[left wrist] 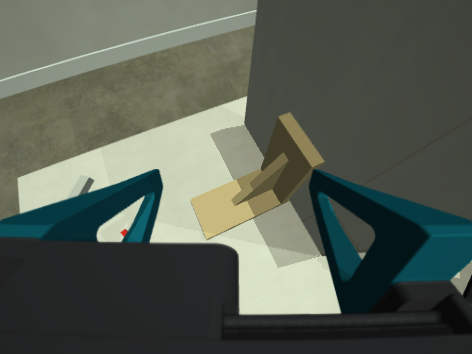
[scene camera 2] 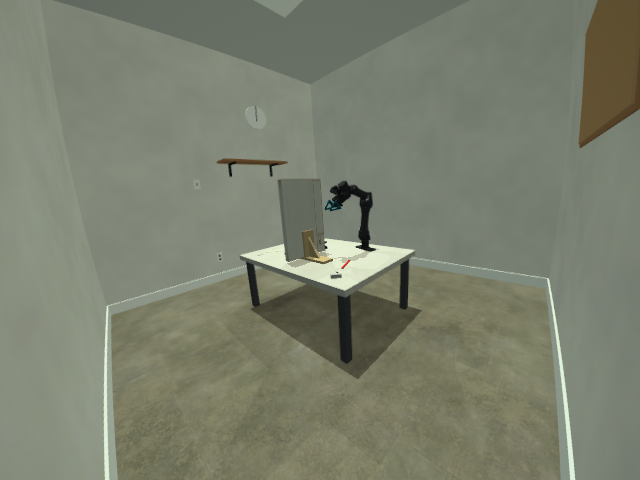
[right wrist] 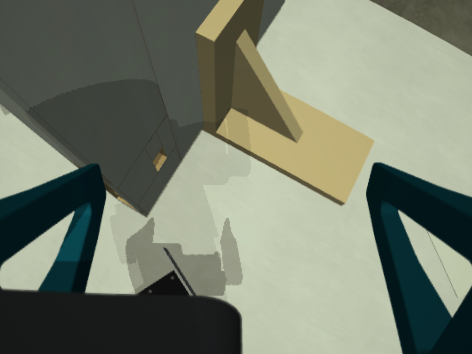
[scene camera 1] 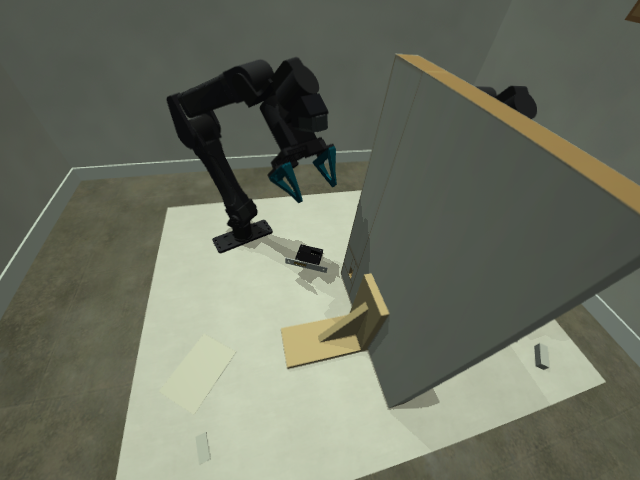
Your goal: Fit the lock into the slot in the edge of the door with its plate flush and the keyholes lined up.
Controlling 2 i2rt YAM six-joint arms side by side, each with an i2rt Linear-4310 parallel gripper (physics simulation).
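The lock (scene camera 1: 309,254) (right wrist: 162,285) lies on the table with its black body flat and its metal plate on edge, near the door's lower corner. The grey door (scene camera 1: 465,232) (scene camera 2: 299,217) (left wrist: 375,75) (right wrist: 90,55) stands upright; a keyhole opening (scene camera 1: 351,272) (right wrist: 159,160) shows low in its face. The slot in its edge is mostly hidden behind a finger in the right wrist view. My right gripper (scene camera 1: 317,192) (right wrist: 236,178) is open and empty, high above the lock. My left gripper (scene camera 2: 327,206) (left wrist: 235,177) is open and empty, raised on the door's other side.
Wooden brackets support the door on both sides, one (scene camera 1: 315,343) (right wrist: 320,155) on the lock's side and another (scene camera 2: 317,258) (left wrist: 220,210) opposite. A pale sheet (scene camera 1: 199,373) and a pale block (scene camera 1: 203,447) lie on the table. Across the door are a grey block (scene camera 1: 541,355) and a red stick (scene camera 2: 345,264).
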